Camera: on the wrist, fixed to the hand. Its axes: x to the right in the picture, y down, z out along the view.
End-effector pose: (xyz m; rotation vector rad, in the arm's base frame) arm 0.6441 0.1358 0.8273 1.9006 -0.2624 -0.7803
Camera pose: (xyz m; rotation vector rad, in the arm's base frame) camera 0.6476 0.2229 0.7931 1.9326 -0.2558 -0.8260
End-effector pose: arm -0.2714 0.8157 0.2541 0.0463 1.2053 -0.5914
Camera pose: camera -0.3580 0.7875 0.2758 0.0450 1.1776 -0.6417
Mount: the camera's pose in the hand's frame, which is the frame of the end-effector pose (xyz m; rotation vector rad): -0.0274 -0.0691 -0.0570 0.0321 -0.0218 -0.0364
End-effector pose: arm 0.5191 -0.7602 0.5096 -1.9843 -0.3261 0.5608
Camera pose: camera 0.5259 -0.7846 0.5998 -1.9388 -0.3638 0.5615
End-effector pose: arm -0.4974 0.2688 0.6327 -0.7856 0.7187 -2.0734
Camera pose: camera -0.5578 0.3403 0.6369 -0.8076 0.6621 -2.1007
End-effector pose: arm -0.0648 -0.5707 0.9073 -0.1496 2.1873 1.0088
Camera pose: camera -0.0503 -0.6632 0.9074 -0.1623 2.1722 0.9504
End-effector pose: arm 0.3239 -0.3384 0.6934 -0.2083 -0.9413 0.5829
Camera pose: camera 0.3839 -0.4063 0.6696 -0.1560 -0.9543 0.5673
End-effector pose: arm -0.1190 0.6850 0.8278 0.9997 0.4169 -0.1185
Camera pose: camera -0.1800 0.6927 0.7572 1.0218 0.4145 -0.1692
